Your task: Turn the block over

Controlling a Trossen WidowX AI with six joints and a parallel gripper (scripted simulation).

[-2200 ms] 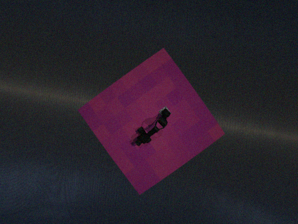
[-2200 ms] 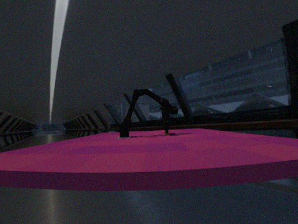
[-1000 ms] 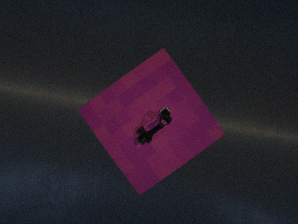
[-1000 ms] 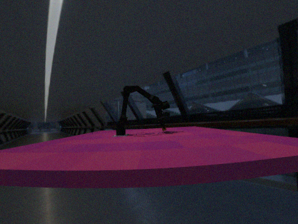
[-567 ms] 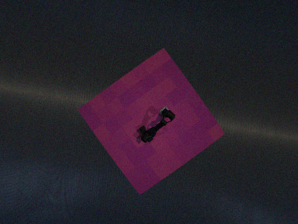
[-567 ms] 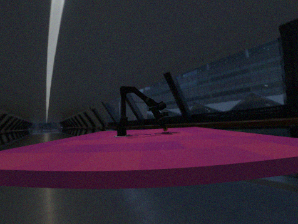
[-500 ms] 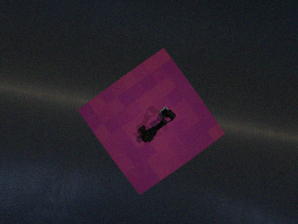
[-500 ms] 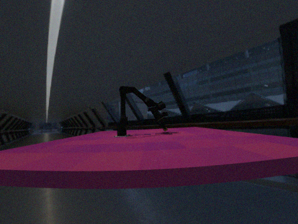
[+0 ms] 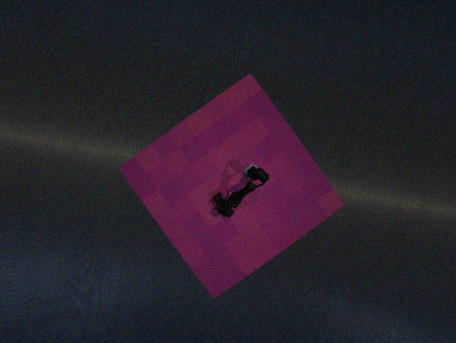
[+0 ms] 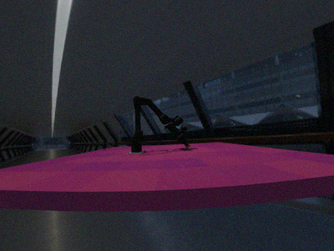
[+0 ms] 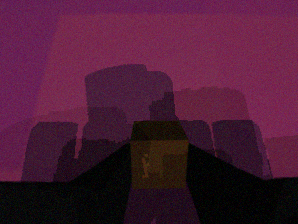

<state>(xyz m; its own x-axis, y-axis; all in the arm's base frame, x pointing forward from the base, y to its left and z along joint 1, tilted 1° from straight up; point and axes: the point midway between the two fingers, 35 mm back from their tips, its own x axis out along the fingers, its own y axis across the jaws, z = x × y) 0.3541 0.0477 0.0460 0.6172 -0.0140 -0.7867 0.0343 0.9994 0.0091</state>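
Now: gripper tip 10 mm past the block.
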